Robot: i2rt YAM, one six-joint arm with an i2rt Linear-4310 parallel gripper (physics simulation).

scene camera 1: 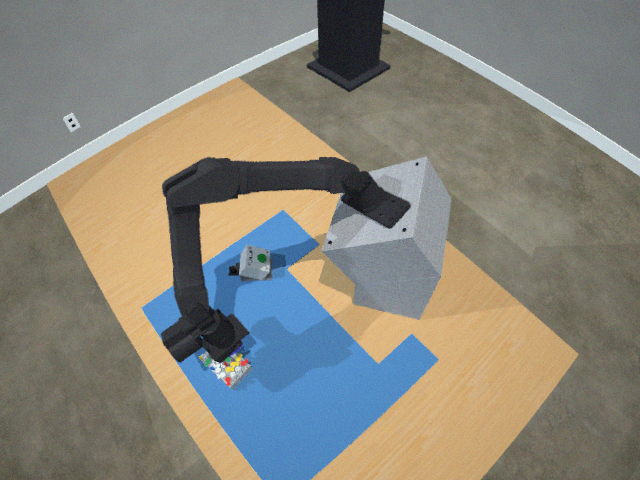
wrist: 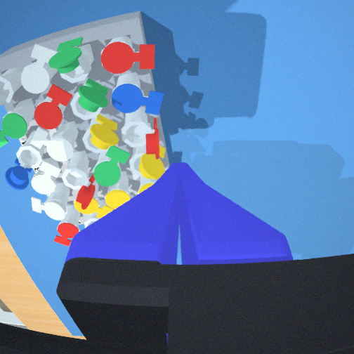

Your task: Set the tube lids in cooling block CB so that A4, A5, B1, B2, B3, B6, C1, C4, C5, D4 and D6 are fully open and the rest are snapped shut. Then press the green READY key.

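Seen in the pictures: gripper, fingertip midpoint: (scene camera 1: 236, 348); arm's base, origin of the base link: (scene camera 1: 374, 203).
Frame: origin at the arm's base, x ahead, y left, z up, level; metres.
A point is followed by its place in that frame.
The cooling block (scene camera 1: 241, 377) @[x 0.455, y 0.010, z -0.285 m] (wrist: 131, 25) is a grey block full of tubes with red, green, blue, yellow and white lids. In the wrist view several lids stand tilted up, such as a green lid (wrist: 66, 59) and a thin red lid (wrist: 152, 142) seen edge-on; a red lid (wrist: 117, 57) and a blue lid (wrist: 127, 98) show their round faces. My gripper (wrist: 179, 174) is shut and empty, its blue fingertips together by the block's right edge, near a yellow lid (wrist: 151, 166). The fingers hide part of the block. The green READY key (scene camera 1: 262, 257) @[x 0.207, y -0.195, z -0.233 m] is on a small grey box (scene camera 1: 254, 268) @[x 0.245, y -0.183, z -0.232 m].
The block and key box stand on a blue mat (scene camera 1: 289, 413) @[x 0.425, y 0.155, z -0.302 m] on a wooden table top (scene camera 1: 480, 372) @[x 0.005, y 0.426, z -0.305 m]. The arm's large grey metal pedestal (scene camera 1: 392, 273) @[x 0.060, y 0.123, z -0.091 m] stands at the right in the scene view. A black column (scene camera 1: 350, 41) stands at the back.
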